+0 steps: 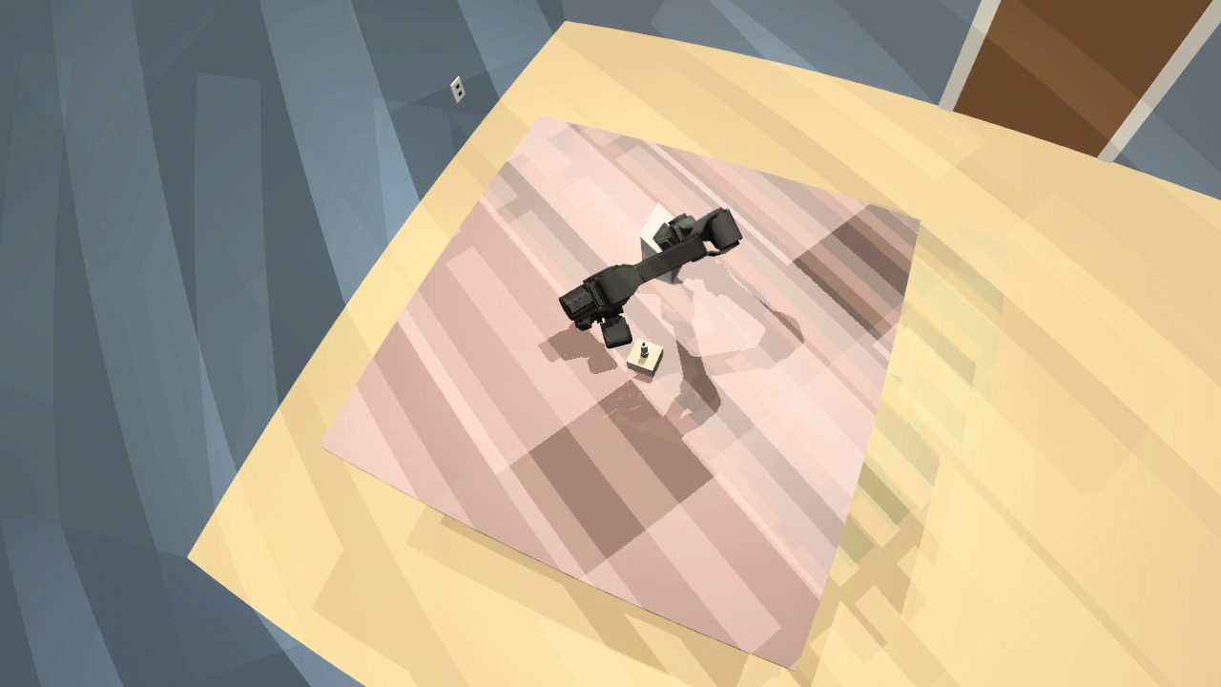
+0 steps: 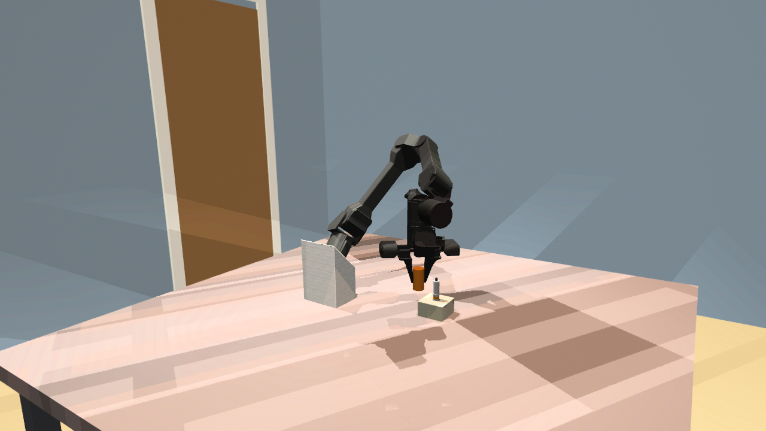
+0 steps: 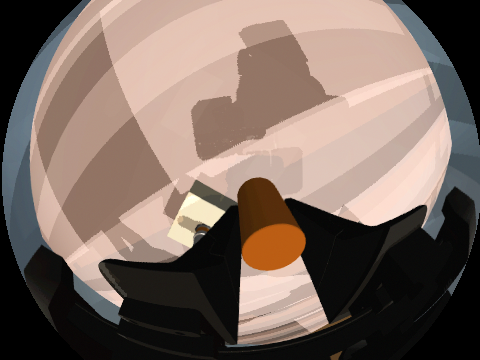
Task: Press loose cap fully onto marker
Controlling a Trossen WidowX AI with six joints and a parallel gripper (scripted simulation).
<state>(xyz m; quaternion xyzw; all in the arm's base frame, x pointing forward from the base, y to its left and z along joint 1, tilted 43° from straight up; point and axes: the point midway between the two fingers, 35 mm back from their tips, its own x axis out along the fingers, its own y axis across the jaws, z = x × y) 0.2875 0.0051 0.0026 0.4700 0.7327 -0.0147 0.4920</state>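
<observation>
Right now the cream holder block is 80 mm to the left of my gripper tip and 90 mm below it. From my gripper tip the other things lie so: orange cap: 10 mm above.
</observation>
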